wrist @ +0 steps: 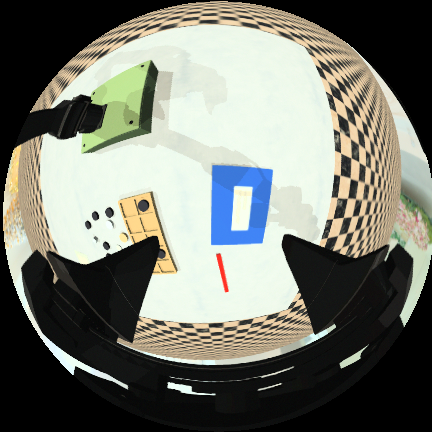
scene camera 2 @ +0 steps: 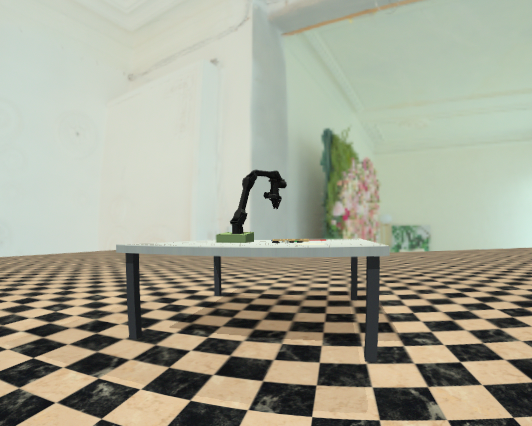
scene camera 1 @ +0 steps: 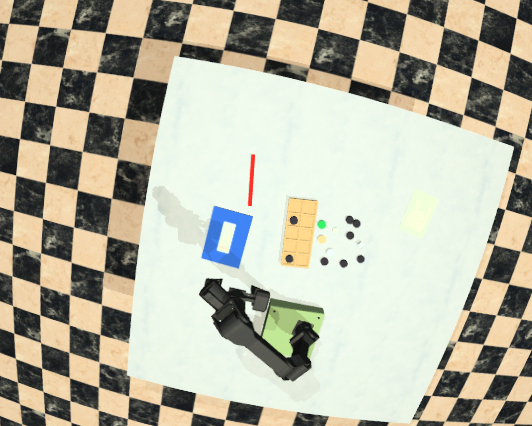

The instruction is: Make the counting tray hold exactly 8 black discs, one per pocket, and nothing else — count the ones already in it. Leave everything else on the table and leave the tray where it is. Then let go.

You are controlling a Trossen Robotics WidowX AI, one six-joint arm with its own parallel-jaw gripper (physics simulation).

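Observation:
The tan counting tray [scene camera 1: 305, 246] [wrist: 132, 211] has two columns of pockets. One black disc [scene camera 1: 289, 258] [wrist: 143, 205] lies in the left column's pocket nearest the arm base in scene camera 1; another black disc [scene camera 1: 293, 220] [wrist: 161, 254] lies in that column's second pocket from the far end. The other pockets look empty. Several loose black discs lie right of the tray, including one disc [scene camera 1: 324, 261] [wrist: 109, 212], one farther right [scene camera 1: 360, 259] and a touching or overlapping pair [scene camera 1: 353, 221]. My gripper [scene camera 1: 237, 294] [scene camera 2: 276, 206] [wrist: 221, 241] is open and empty, high above the table.
A green disc [scene camera 1: 321, 224], a tan disc [scene camera 1: 321, 239] and small whitish pieces [scene camera 1: 330, 251] lie beside the tray. A blue sheet [scene camera 1: 210, 248] [wrist: 222, 200] with a pale rectangle, a red strip [scene camera 1: 251, 180] [wrist: 222, 273], a pale yellow sheet [scene camera 1: 419, 213] and the green arm base [scene camera 1: 280, 335] [wrist: 120, 107] also show.

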